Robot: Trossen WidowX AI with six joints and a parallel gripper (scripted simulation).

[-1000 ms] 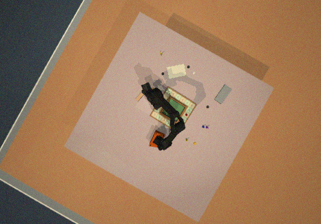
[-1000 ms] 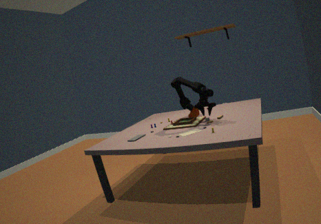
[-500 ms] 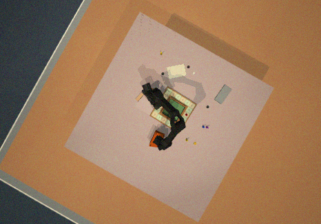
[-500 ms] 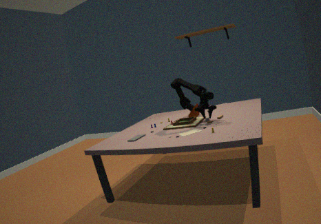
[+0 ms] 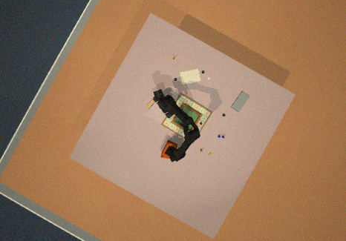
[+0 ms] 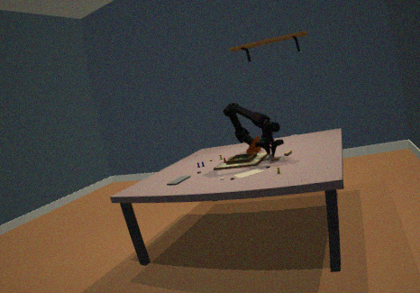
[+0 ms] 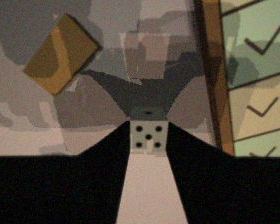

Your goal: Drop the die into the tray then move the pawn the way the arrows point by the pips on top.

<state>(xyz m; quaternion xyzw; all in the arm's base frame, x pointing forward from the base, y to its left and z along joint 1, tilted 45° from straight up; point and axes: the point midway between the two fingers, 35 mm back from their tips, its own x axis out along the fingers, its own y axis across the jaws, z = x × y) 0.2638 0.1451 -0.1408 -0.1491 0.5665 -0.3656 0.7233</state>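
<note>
Now: gripper tip 1 cm short of the green dice tray and 20 cm to the left of it. The rest, counted from my gripper tip: grey die: right at my gripper tip; cream card: 30 cm ahead, 5 cm to the right, 1 cm below; grey flat block: 33 cm ahead, 49 cm to the right, 1 cm below.
</note>
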